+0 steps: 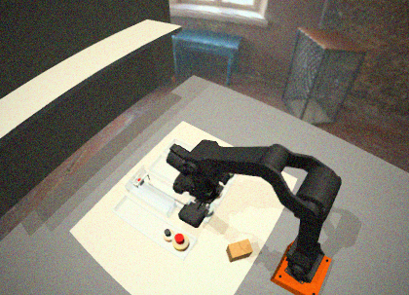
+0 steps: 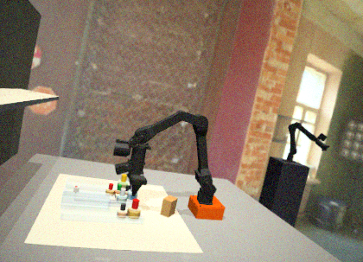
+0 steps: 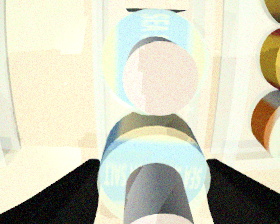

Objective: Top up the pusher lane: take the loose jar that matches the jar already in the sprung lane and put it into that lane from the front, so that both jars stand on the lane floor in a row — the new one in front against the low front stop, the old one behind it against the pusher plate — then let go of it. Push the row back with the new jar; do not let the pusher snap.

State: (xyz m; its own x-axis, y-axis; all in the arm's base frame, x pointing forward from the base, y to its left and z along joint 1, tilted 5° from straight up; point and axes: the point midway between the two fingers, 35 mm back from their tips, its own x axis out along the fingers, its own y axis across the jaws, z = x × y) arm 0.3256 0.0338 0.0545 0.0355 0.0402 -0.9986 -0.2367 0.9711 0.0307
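Right now my gripper tip is 150 mm short of the clear sprung lane, 60 mm to the right of it and 30 mm above it. Round my gripper tip: cardboard box (160 mm behind, 30 mm to the left, 20 mm below); then red mark (210 mm ahead, 90 mm to the left, 20 mm above).
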